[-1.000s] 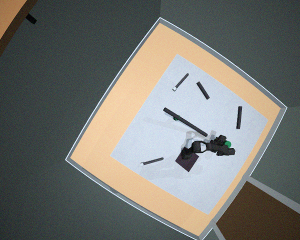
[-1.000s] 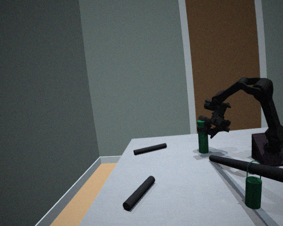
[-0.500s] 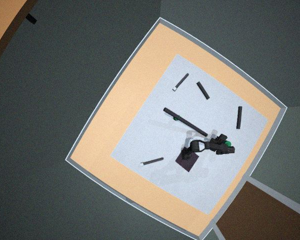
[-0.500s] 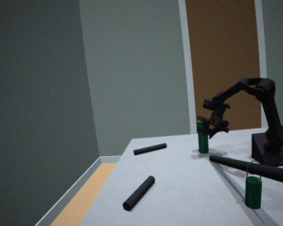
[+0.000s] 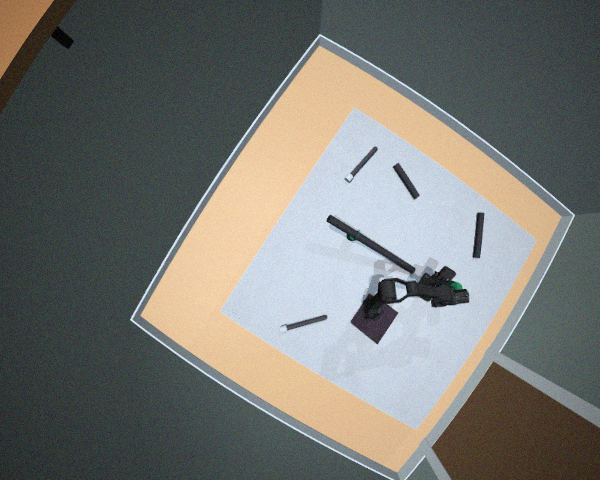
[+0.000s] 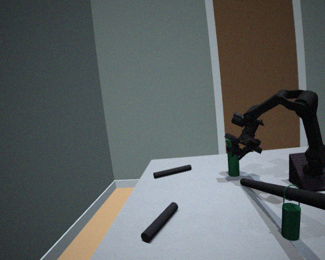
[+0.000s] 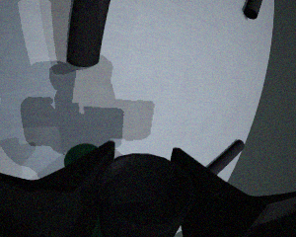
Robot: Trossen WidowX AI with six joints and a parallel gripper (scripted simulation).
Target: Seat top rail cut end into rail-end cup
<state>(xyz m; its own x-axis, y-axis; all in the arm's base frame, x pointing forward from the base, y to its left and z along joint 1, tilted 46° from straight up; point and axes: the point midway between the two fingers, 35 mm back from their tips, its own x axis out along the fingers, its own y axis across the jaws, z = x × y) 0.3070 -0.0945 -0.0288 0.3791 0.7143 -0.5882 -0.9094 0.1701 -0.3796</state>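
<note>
My gripper tip is 1 cm past the dark rail-end cup, 3 cm to the left of it and 3 cm below it. Also, from my gripper tip: green loop-cap post 10 cm behind, 41 cm to the left, 2 cm below.
</note>
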